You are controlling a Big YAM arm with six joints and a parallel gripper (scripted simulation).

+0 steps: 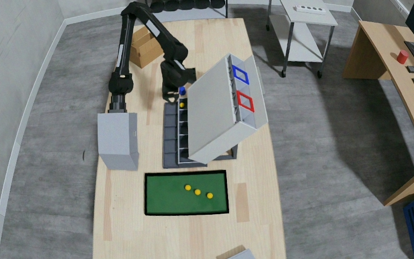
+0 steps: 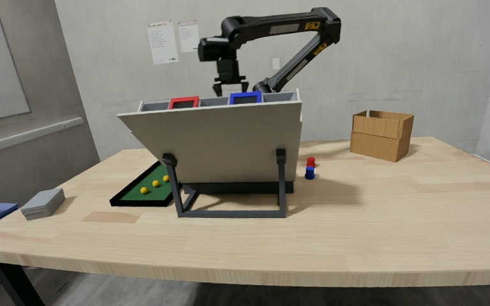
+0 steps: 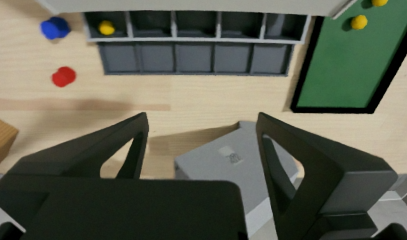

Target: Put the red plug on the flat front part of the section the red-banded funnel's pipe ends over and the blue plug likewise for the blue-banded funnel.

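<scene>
Now: hand 320 mm to the left of the green tray, 280 mm above it and 10 mm short of it. The rest, counted from my hand: grey cover: 150 mm ahead, 80 mm below; grey box: 690 mm to the right, 270 mm below, 210 mm ahead.
</scene>
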